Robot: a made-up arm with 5 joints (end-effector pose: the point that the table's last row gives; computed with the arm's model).
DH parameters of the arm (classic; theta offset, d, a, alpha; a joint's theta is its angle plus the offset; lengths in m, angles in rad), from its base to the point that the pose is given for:
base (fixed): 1.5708 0.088 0 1.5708
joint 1: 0 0.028 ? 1.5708
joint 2: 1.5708 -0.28 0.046 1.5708
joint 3: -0.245 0 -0.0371 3.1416
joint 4: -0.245 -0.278 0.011 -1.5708
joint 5: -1.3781 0 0.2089 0
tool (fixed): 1.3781 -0.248 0 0
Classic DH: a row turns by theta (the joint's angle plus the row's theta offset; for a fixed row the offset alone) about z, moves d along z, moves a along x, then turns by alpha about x.
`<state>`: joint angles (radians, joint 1 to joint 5).
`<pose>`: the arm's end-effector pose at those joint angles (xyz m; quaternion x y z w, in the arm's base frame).
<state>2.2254 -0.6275 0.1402 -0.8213 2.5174</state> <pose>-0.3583 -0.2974 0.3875 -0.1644 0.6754 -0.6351 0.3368</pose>
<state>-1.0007 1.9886 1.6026 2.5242 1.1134</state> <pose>0.0843 0.1193 0.5239 -0.7793 -0.1898 -0.3288 0.4986</pose>
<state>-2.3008 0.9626 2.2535 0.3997 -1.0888</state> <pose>0.0725 0.1840 -0.4996 -0.3047 -0.1429 -0.9382 0.0810</pose>
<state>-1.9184 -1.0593 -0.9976 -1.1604 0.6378</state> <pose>-0.0148 -0.1357 -0.2084 -0.5492 0.6579 0.3643 0.3644</pose>
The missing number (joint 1, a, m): 0.121
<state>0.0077 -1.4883 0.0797 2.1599 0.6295</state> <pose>-0.0953 0.2735 0.6282 0.3600 -0.7858 0.4382 0.2465</pose>
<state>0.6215 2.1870 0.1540 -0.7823 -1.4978</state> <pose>0.3856 0.0301 0.4578 -0.0719 -0.6672 0.6887 0.2746</pose>
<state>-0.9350 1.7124 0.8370 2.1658 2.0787</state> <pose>0.3946 0.1902 0.5157 -0.8705 0.2402 0.0393 0.4277</pose>
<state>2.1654 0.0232 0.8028 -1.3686 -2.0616</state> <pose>-0.0475 -0.7522 0.1373 -0.1457 0.5731 0.2206 0.7757</pose>
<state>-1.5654 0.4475 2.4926 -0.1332 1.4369</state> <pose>-0.0664 0.4190 -0.3980 0.3962 0.4885 -0.3151 0.7107</pose>
